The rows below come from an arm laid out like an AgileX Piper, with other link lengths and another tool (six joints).
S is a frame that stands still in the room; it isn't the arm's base.
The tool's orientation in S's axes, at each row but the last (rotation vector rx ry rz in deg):
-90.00, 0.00, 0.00
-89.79, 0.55, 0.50
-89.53, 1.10, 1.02
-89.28, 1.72, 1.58
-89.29, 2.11, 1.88
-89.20, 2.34, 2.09
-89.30, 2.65, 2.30
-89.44, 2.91, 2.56
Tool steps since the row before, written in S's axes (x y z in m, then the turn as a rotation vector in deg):
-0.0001, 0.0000, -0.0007, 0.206, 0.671, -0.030
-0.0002, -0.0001, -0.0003, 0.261, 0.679, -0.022
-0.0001, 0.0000, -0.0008, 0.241, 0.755, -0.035
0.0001, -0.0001, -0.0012, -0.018, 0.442, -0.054
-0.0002, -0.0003, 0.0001, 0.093, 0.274, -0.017
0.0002, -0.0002, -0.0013, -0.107, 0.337, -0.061
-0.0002, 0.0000, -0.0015, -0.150, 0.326, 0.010
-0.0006, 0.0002, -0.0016, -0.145, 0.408, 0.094
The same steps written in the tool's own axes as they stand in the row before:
-0.0001, 0.0007, 0.0000, 0.206, 0.030, 0.671
-0.0002, 0.0003, -0.0001, 0.261, 0.021, 0.679
-0.0001, 0.0008, 0.0000, 0.241, 0.035, 0.755
0.0001, 0.0012, -0.0001, -0.017, 0.060, 0.441
-0.0002, -0.0001, -0.0003, 0.093, 0.016, 0.274
0.0003, 0.0013, -0.0002, -0.105, 0.071, 0.336
-0.0001, 0.0015, 0.0000, -0.151, 0.002, 0.325
-0.0005, 0.0016, 0.0002, -0.152, -0.081, 0.408

